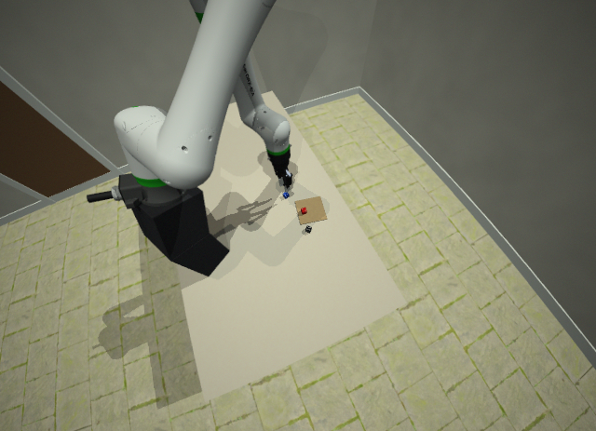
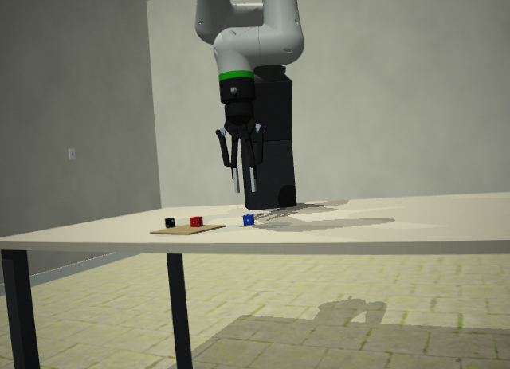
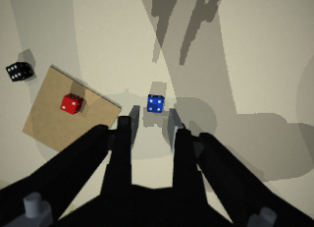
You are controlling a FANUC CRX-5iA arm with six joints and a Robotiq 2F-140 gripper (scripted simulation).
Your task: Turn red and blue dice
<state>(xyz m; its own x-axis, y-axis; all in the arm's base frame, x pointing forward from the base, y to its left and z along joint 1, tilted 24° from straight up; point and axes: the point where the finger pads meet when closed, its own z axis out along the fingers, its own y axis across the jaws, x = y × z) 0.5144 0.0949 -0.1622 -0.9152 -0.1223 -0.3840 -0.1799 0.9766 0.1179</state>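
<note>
Right now the blue die is 10 cm below my hand. From my hand the other things lie so: red die 13 cm to the right, 10 cm below, 4 cm ahead; black die 23 cm to the right, 10 cm below, 1 cm ahead; brown mat 14 cm to the right, 11 cm below, 7 cm ahead.
</note>
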